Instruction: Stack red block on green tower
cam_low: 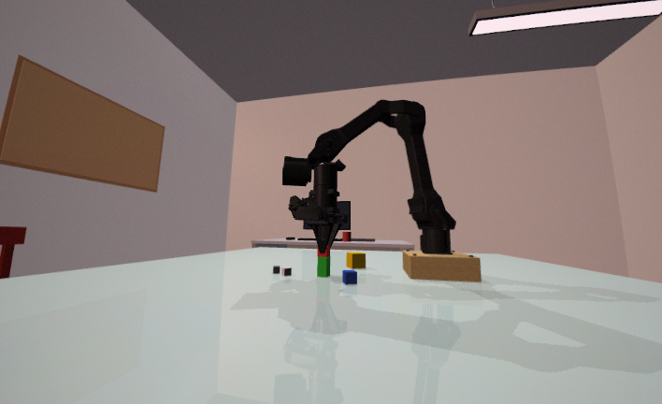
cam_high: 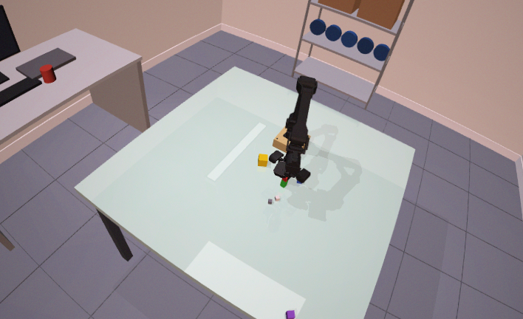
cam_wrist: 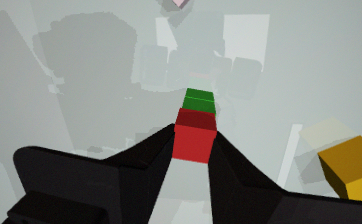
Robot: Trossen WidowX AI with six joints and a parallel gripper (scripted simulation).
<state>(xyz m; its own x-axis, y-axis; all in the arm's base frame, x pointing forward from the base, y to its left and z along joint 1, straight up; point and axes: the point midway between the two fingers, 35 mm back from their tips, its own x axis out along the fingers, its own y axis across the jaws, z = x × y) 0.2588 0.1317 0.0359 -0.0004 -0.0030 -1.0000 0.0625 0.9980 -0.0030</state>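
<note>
Now: gripper tip right at the red block. From my gripper tip the other things lie so: yellow block (16 cm to the right, 5 cm behind, 3 cm below); then blue block (7 cm behind, 4 cm to the left, 4 cm below); then purple cube (48 cm ahead, 34 cm to the left, 4 cm below).
</note>
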